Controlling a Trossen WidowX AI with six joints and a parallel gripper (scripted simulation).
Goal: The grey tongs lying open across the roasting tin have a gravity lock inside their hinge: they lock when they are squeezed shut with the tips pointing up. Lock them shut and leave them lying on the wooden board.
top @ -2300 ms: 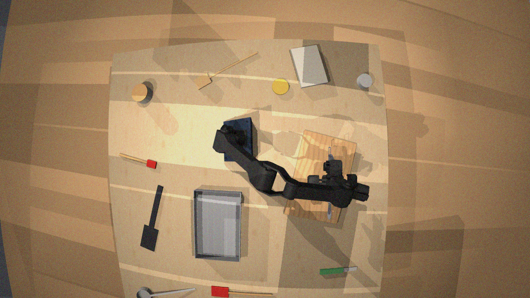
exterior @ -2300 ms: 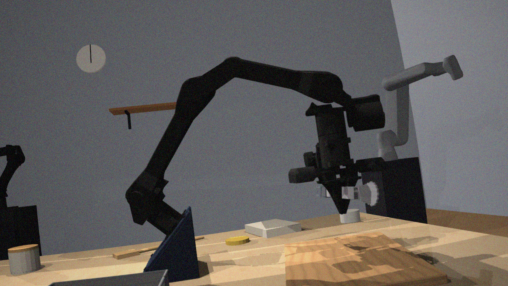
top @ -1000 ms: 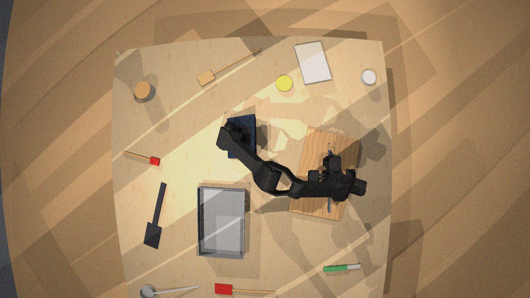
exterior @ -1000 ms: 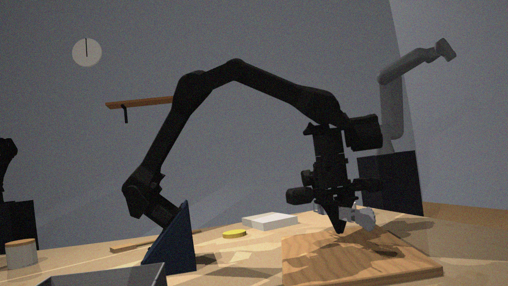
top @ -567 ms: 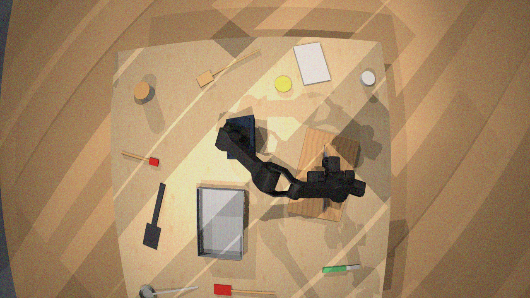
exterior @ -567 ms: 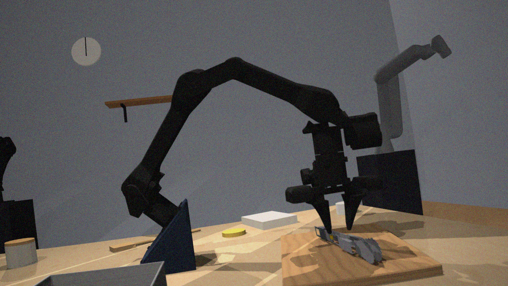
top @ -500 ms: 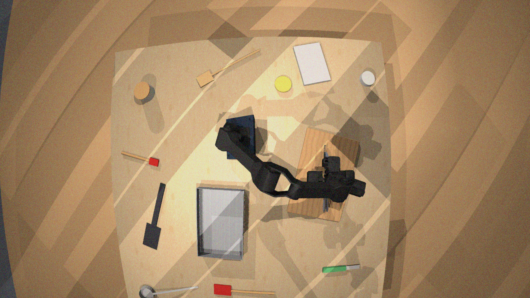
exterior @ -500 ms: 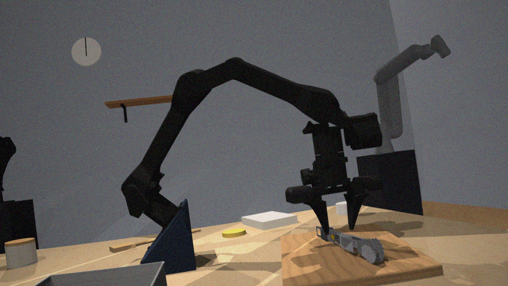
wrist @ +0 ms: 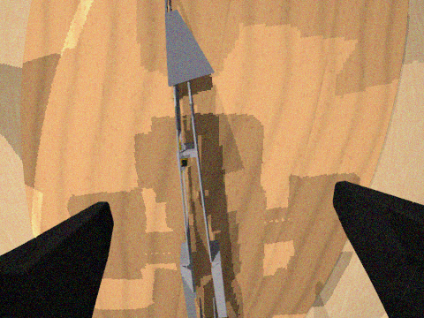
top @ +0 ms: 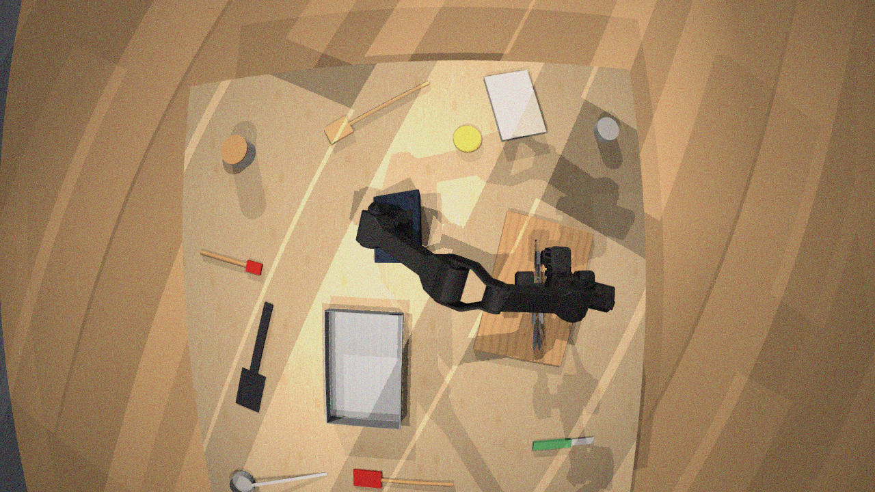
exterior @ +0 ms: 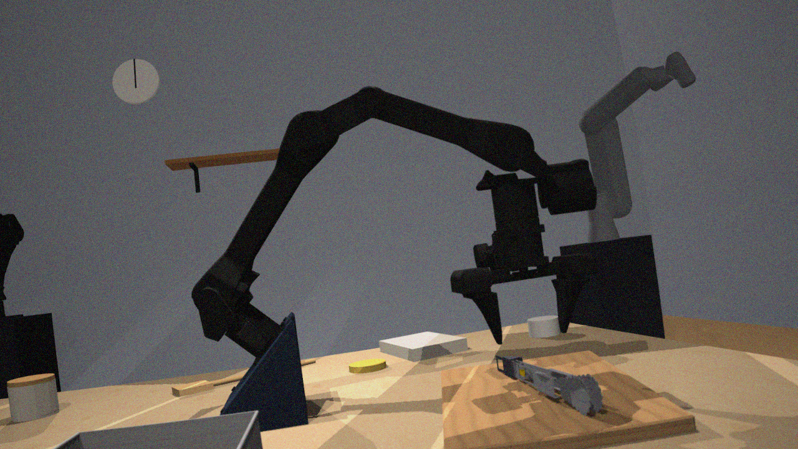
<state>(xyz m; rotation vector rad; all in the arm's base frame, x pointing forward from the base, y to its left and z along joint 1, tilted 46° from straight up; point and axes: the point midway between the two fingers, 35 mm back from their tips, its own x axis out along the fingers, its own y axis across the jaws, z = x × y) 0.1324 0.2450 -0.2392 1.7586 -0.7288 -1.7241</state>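
Right now the yellow marker is 20 mm to the right of my gripper tip and 40 mm below it. The rest, counted from my gripper tip: wooden board (30 mm ahead, 10 mm to the right, 70 mm below); yellow disc (360 mm behind, 190 mm to the right, 60 mm below); white block (460 mm behind, 60 mm to the right, 60 mm below).
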